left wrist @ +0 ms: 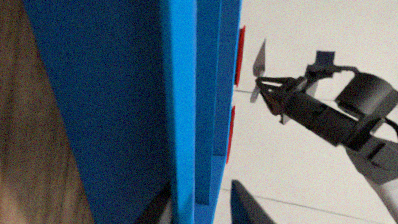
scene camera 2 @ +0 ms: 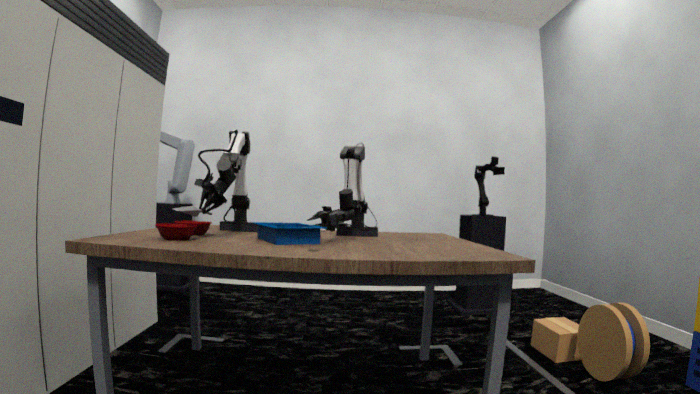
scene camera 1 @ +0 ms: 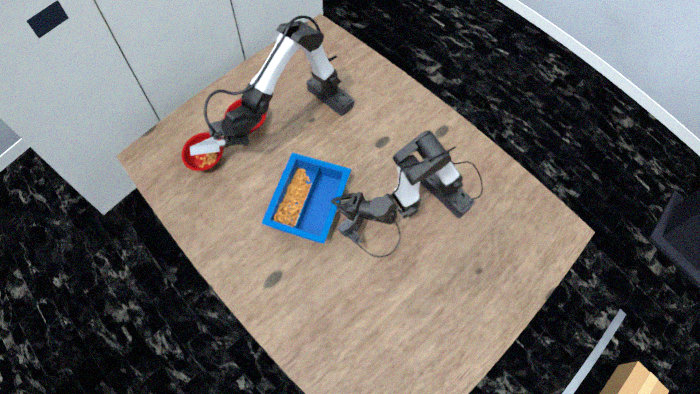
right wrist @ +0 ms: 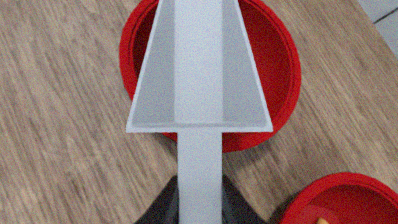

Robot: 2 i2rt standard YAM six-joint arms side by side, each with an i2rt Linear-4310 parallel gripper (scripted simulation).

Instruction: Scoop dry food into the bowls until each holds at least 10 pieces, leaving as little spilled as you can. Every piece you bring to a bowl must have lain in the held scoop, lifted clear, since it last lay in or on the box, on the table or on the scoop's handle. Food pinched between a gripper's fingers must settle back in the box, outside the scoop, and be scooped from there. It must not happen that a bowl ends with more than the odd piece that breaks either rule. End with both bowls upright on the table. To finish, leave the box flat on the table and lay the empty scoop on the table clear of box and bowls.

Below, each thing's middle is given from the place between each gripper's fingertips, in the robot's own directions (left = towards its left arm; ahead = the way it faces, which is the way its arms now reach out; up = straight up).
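The grey scoop (right wrist: 198,78) is 2 cm to the right of my right hand and 4 cm ahead of it. Then there is the blue box (scene camera 1: 316,216), which is 8 cm behind my right hand, 33 cm to the left of it and 6 cm below it.
My left hand (scene camera 1: 332,202) is 80 mm to the left of the blue box and 40 mm short of it, and it is 30 mm above the box. Counting from this left hand, I find the grey scoop 430 mm to the right of it, 160 mm ahead of it and 30 mm above it.
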